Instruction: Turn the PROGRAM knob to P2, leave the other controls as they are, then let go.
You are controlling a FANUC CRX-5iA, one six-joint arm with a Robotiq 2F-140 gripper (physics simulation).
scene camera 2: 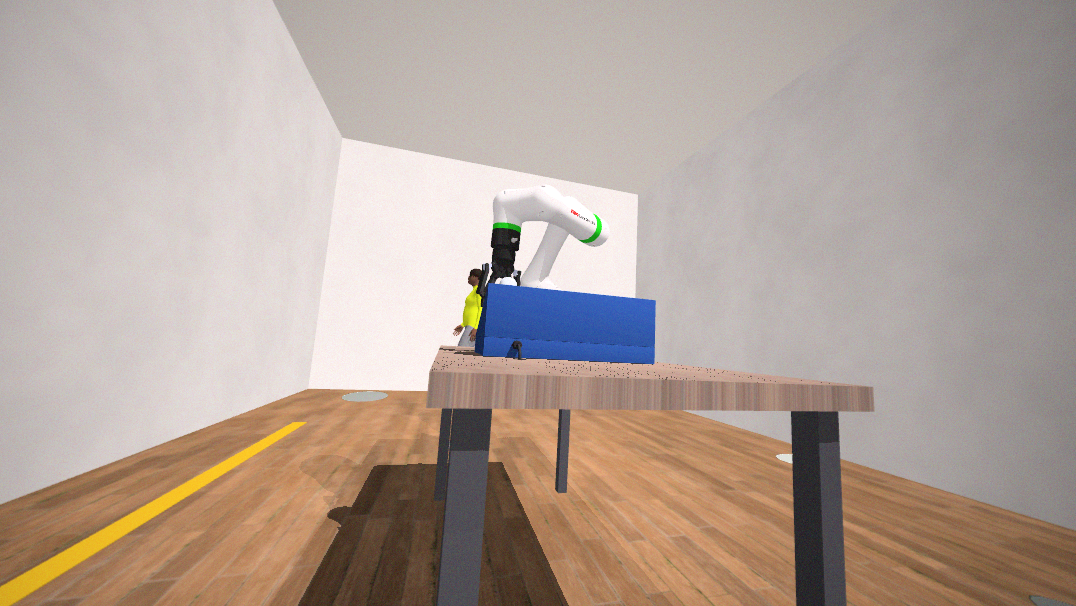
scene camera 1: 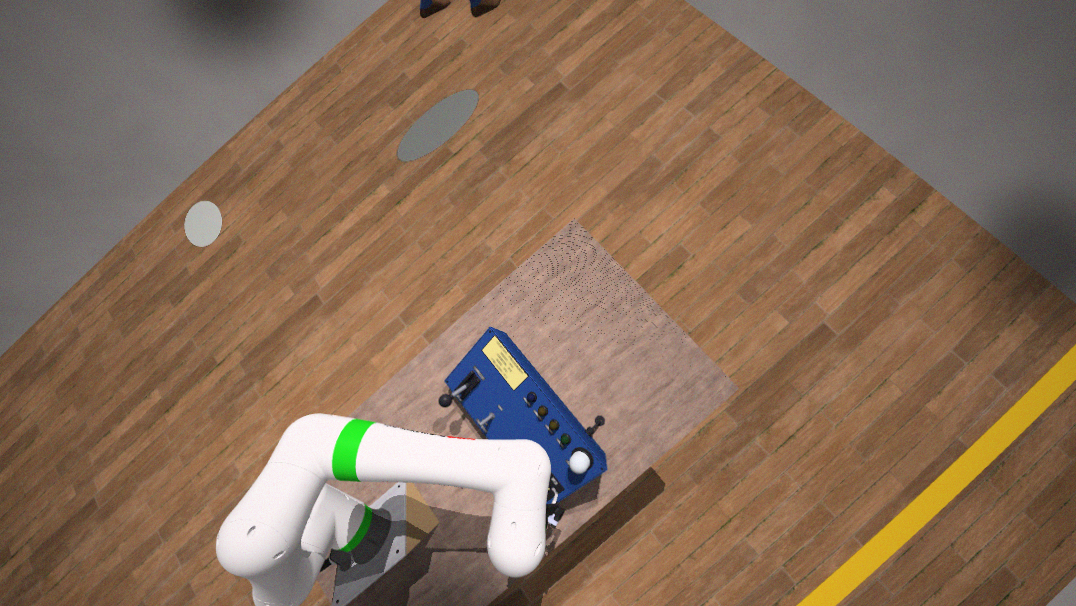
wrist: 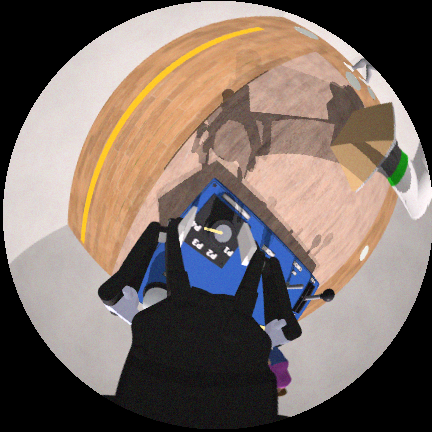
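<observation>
The PROGRAM knob (wrist: 224,233) is a round grey knob on a black plate marked P1 to P4 in the wrist view. Its pale yellow pointer (wrist: 212,230) is directed at the P4 label (wrist: 196,226); the P2 label (wrist: 208,253) is at another angle. My gripper (wrist: 217,222) is partly open, with one pale fingertip on each side of the knob and visible space between. It holds nothing. The knob sits near one end of the blue control box (scene camera 1: 515,417) (scene camera 2: 568,323) (wrist: 210,280). The arm hides the knob in the overhead view, and the box hides the fingertips in the side view.
On the box are a white dome (scene camera 1: 579,461) (wrist: 156,296), coloured buttons, a small toggle (scene camera 1: 487,420) and a black-ball lever (scene camera 1: 445,400) (wrist: 327,295). Another lever (scene camera 1: 599,421) (scene camera 2: 517,347) sticks out at the side. A person in yellow (scene camera 2: 471,307) stands beyond the table (scene camera 2: 647,389).
</observation>
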